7 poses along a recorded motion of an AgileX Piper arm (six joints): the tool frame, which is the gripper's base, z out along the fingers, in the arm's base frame.
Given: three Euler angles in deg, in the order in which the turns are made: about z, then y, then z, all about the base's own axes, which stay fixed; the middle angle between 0 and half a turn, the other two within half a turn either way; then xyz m.
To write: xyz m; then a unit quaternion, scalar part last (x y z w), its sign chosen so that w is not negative. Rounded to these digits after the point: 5 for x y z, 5 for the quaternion.
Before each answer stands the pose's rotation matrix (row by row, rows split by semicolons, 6 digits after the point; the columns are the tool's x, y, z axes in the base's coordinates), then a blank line. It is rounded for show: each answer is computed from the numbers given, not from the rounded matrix.
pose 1, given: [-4.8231, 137.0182, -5.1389, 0.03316, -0.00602, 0.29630]
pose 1, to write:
-0.733581 0.027990 0.679026; -0.018447 0.997963 -0.061066; -0.679352 -0.057323 -0.731570

[0.03316, -0.00602, 0.29630, 0.00256, 0.93047, -0.03181, 0.36497]
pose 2, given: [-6.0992, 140.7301, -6.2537, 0.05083, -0.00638, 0.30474]
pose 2, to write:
-0.776784 0.026548 0.629208; -0.021764 0.997383 -0.068951; -0.629391 -0.067254 -0.774173

[0.05083, -0.00638, 0.30474, 0.00127, 0.94185, -0.03615, 0.33408]
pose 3, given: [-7.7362, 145.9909, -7.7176, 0.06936, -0.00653, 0.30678]
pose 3, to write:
-0.832041 0.022492 0.554258; -0.023086 0.996908 -0.075112; -0.554234 -0.075292 -0.828949

[0.06936, -0.00653, 0.30678, -0.00016, 0.95628, -0.03932, 0.28979]
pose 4, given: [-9.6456, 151.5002, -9.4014, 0.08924, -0.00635, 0.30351]
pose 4, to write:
-0.882128 0.015770 0.470747; -0.023777 0.996674 -0.077943; -0.470410 -0.079949 -0.878819

[0.08924, -0.00635, 0.30351, -0.00207, 0.96923, -0.04073, 0.24276]
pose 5, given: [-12.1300, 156.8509, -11.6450, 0.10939, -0.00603, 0.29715]
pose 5, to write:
-0.922867 0.008106 0.385034; -0.024354 0.996549 -0.079351; -0.384348 -0.082608 -0.919485

[0.10939, -0.00603, 0.29715, -0.00415, 0.97966, -0.04133, 0.19634]
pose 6, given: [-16.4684, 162.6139, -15.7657, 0.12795, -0.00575, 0.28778]
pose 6, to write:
-0.957760 0.000200 0.287568; -0.024168 0.996406 -0.081188; -0.286551 -0.084708 -0.954313

[0.12795, -0.00575, 0.28778, -0.00606, 0.98849, -0.04196, 0.14520]
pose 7, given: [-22.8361, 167.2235, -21.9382, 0.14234, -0.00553, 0.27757]
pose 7, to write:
-0.978710 -0.006757 0.205135; -0.024196 0.996287 -0.082622; -0.203815 -0.085827 -0.975240

[0.14234, -0.00553, 0.27757, -0.00779, 0.99376, -0.04238, 0.10288]
